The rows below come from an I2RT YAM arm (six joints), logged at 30 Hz.
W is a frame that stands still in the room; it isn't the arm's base.
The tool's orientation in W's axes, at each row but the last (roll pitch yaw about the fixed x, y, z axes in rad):
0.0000 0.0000 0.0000
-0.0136 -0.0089 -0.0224
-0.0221 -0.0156 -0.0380
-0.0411 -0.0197 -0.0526
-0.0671 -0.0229 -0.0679
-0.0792 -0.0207 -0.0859
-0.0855 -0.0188 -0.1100
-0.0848 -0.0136 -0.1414
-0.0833 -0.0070 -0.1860
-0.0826 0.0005 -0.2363
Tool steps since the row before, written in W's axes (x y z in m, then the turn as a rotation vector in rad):
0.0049 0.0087 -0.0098 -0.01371 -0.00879 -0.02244
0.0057 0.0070 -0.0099 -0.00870 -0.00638 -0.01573
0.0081 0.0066 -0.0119 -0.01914 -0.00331 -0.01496
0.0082 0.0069 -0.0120 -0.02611 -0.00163 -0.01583
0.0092 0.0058 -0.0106 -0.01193 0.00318 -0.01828
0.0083 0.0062 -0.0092 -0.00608 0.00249 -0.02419
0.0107 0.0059 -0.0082 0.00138 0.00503 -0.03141
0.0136 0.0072 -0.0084 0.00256 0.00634 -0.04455
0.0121 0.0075 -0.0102 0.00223 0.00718 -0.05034
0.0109 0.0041 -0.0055 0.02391 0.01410 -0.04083
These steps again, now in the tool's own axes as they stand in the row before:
0.0049 0.0087 -0.0098 -0.01371 -0.00879 -0.02244
0.0055 0.0073 -0.0099 -0.00869 -0.00636 -0.01574
0.0077 0.0072 -0.0119 -0.01923 -0.00371 -0.01475
0.0076 0.0078 -0.0118 -0.02629 -0.00237 -0.01543
0.0085 0.0071 -0.0103 -0.01253 0.00356 -0.01780
0.0075 0.0076 -0.0088 -0.00677 0.00386 -0.02382
0.0098 0.0077 -0.0078 0.00023 0.00782 -0.03087
0.0123 0.0097 -0.0078 0.00103 0.01039 -0.04385
0.0104 0.0104 -0.0094 0.00051 0.01163 -0.04955
0.0096 0.0070 -0.0049 0.01997 0.02261 -0.03909

